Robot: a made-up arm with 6 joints. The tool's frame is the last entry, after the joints.
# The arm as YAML. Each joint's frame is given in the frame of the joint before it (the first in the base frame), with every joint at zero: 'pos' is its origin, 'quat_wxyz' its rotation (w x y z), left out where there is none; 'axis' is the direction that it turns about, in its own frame. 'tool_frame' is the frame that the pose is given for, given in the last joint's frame.
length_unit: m
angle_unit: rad
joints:
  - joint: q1
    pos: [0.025, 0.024, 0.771]
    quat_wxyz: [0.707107, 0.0, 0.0, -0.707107]
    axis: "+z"
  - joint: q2
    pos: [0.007, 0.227, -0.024]
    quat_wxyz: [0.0, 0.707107, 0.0, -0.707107]
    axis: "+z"
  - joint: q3
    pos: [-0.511, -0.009, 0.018]
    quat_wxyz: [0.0, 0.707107, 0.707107, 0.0]
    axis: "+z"
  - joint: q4
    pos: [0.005, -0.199, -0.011]
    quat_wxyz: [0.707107, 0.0, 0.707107, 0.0]
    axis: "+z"
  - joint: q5
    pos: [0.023, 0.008, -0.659]
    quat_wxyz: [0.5, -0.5, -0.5, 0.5]
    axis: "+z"
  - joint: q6
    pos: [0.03, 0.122, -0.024]
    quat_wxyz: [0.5, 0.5, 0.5, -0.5]
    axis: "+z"
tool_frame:
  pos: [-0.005, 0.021, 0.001]
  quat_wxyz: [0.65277, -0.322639, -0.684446, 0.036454]
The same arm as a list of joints. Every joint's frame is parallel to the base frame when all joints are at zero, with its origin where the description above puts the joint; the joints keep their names.
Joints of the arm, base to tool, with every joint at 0 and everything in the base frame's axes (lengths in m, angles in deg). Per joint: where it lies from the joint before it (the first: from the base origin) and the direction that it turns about. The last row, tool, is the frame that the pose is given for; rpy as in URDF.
q1: xyz 0.025 0.024 0.771 axis 0 0 1
q2: xyz 0.227 -0.007 -0.024 axis 0 1 0
q3: xyz 0.009 0.018 0.511 axis 0 -1 0
q4: xyz -0.005 0.011 0.199 axis -1 0 0
q5: xyz 0.659 0.023 -0.008 axis 0 -1 0
q6: xyz 0.122 0.024 -0.03 axis -1 0 0
tool: xyz -0.001 -0.005 -0.021 rpy -115.2 29.29 176.03

